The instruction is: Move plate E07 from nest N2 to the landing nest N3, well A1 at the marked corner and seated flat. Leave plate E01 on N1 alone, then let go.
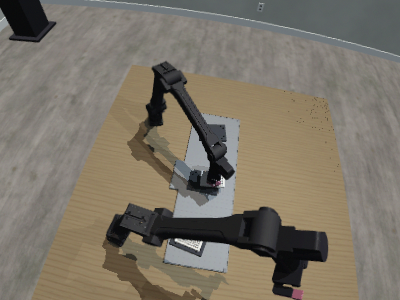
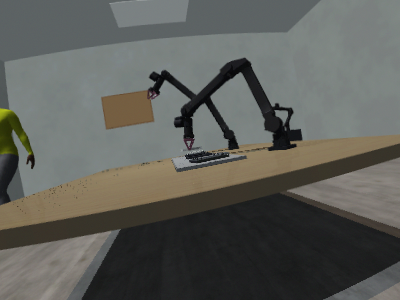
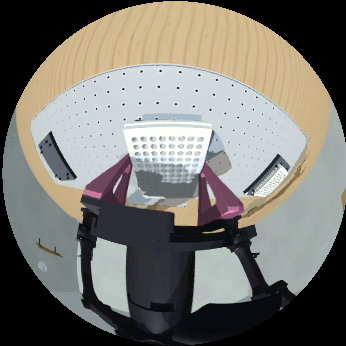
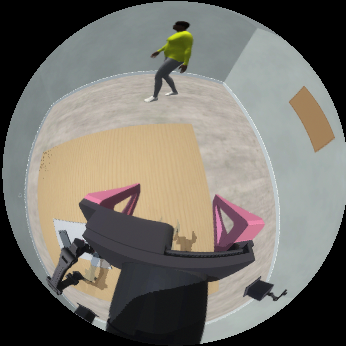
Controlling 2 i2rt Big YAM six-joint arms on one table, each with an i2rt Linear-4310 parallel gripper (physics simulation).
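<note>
Plate E07 (image 3: 167, 148) (image 1: 222, 181) is a white well plate. My left gripper (image 3: 167, 158) (image 1: 216, 182) (image 2: 188, 145) is shut on its two sides and holds it level a little above the middle nest N2 (image 1: 207, 190) (image 3: 171, 117). The empty dark nest N3 (image 1: 218, 132) (image 3: 56, 156) lies at one end of the grey perforated baseplate (image 1: 216, 226) (image 3: 161, 87) (image 2: 181, 166). Plate E01 (image 1: 190, 244) (image 3: 272, 180) sits on nest N1 at the other end. My right gripper (image 4: 176, 193) (image 2: 152, 94) (image 1: 295, 294) is open and empty, raised high away from the plates.
The baseplate lies on a wooden table (image 1: 288, 149) (image 2: 139, 184). A person in a yellow top (image 4: 174, 61) walks on the floor beyond the table. A brown board (image 2: 127, 109) hangs on the wall. The two arms cross above the baseplate.
</note>
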